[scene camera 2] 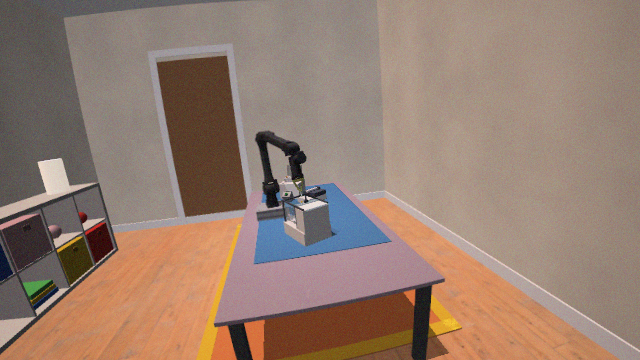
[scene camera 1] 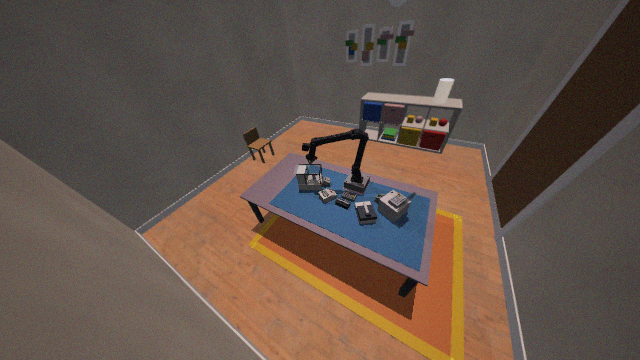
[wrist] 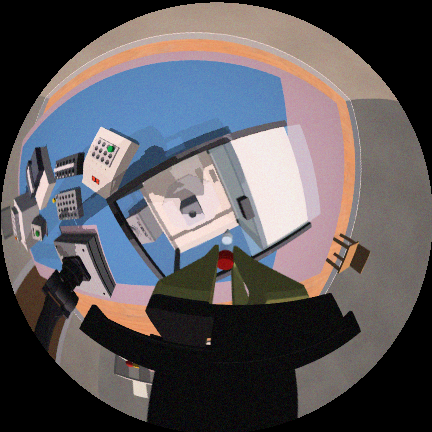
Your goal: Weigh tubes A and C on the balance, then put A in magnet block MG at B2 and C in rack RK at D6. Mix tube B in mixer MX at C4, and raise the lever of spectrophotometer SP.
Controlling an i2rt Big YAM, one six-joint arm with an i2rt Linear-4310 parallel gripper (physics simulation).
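Frame: origin at the arm's base, x right, y back, z down, level; millimetres.
Seen in the pictures: gripper, between the fingertips: (scene camera 2: 300, 191) (scene camera 1: 310, 164) (wrist: 224, 251); arm's base, origin of its link: (scene camera 2: 272, 205) (scene camera 1: 356, 179) (wrist: 75, 267).
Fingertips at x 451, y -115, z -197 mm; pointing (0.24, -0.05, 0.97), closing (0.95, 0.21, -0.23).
Pixels of each thing's top centre, then the offset from my fingertips to it. Level surfaces: height alone.
- red-capped tube, centre of its top: (wrist: 234, 259) dx +3, dy -1, dz -16 mm
- white block device, centre of its top: (wrist: 97, 162) (scene camera 1: 327, 192) dx -216, dy -138, dz +196 mm
- green-capped tube, centre of its top: (wrist: 109, 148) dx -168, dy -153, dz +178 mm
- grey grid rack, centre of its top: (wrist: 65, 205) (scene camera 1: 349, 194) dx -420, dy -77, dz +236 mm
- dark block, centre of its top: (wrist: 62, 167) (scene camera 1: 342, 201) dx -384, dy -189, dz +218 mm
- black-and-white device, centre of its top: (scene camera 2: 311, 188) (scene camera 1: 365, 206) dx -599, dy -236, dz +164 mm
- blue mat, height of its surface: dz +266 mm
- small green-topped item, centre of its top: (wrist: 35, 233) dx -694, dy -42, dz +191 mm
My gripper (wrist: 224, 251) (scene camera 2: 300, 193) (scene camera 1: 310, 162) is shut on a red-capped tube (wrist: 225, 260), held above the balance. Its letter is not readable. The balance (wrist: 270, 180) (scene camera 1: 309, 188) (scene camera 2: 317, 225) has a dark-framed, open-topped chamber with a small dark holder (wrist: 191, 207) inside. A white block device (wrist: 96, 173) (scene camera 1: 327, 195) shows a hole grid, a green-capped tube (wrist: 110, 148) and a red display. A grey grid rack (wrist: 68, 204) has a yellow cap beside it; a dark block (wrist: 69, 167) with a pale strip lies near it. I cannot tell which is RK or MG.
A grey knob device (wrist: 144, 226) stands beside the balance. A black-and-white device (wrist: 41, 179) (scene camera 1: 366, 213) and a large white keypad device (wrist: 26, 220) (scene camera 1: 393, 207) stand farther along the blue mat (wrist: 200, 92). A small green-topped item (wrist: 38, 230) is beside them. The arm's base (wrist: 86, 260) is near the table edge.
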